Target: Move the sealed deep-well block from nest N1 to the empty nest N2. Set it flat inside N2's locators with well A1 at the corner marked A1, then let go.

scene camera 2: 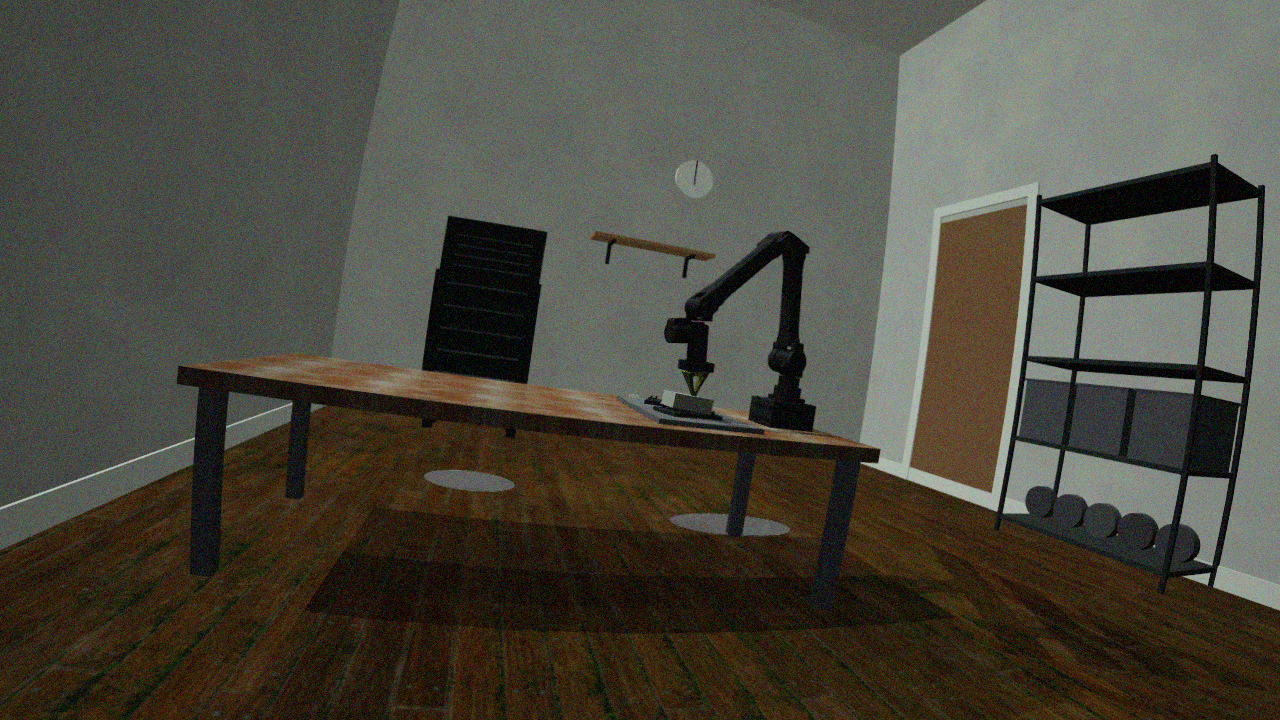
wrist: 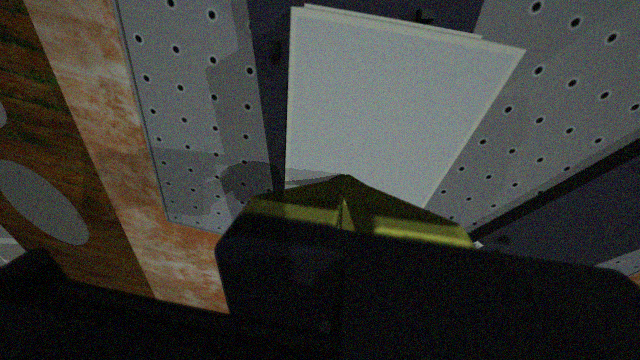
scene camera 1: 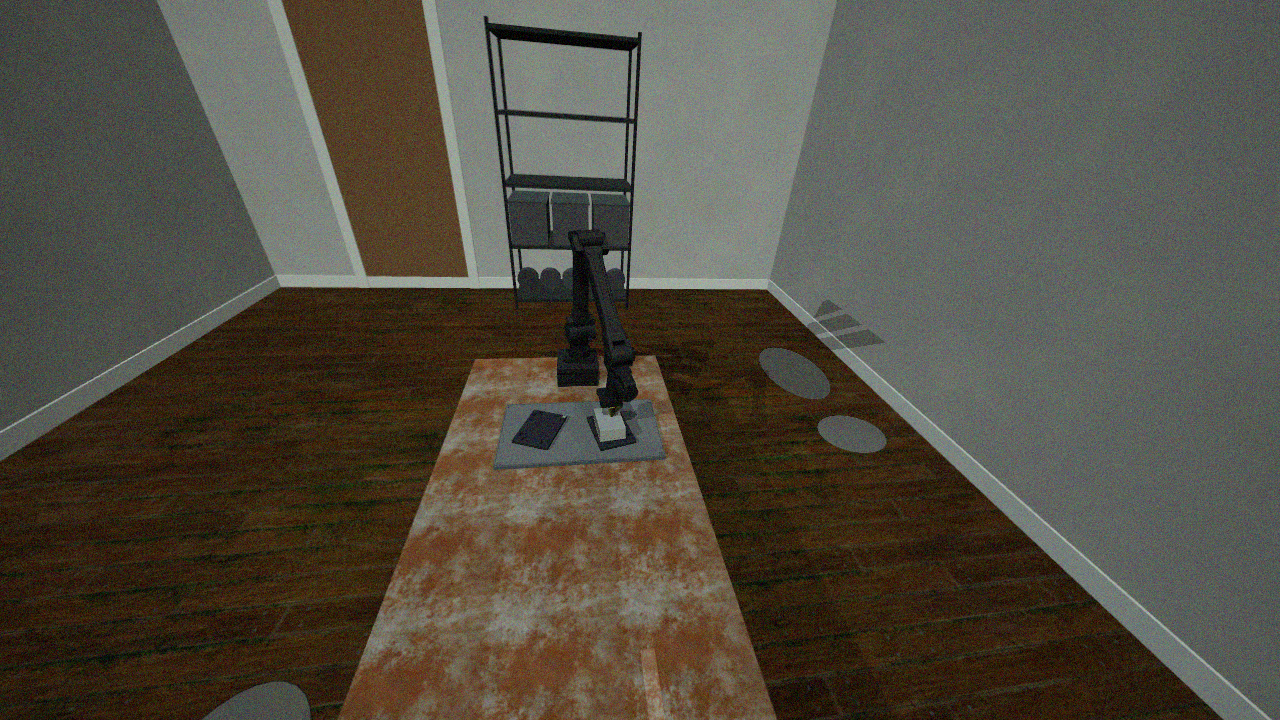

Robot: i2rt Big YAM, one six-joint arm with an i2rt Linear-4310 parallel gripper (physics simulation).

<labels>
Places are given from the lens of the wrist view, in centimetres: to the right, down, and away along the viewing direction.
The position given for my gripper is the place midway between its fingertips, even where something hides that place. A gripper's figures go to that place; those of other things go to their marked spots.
my gripper (wrist: 343,185): 1, 0, 12
pale grey block (wrist: 392,103): 3, -3, 9
dark nest (wrist: 270,34): -3, -8, 12
The marked spots on the dark nest and the pale grey block are 8 cm apart.
</labels>
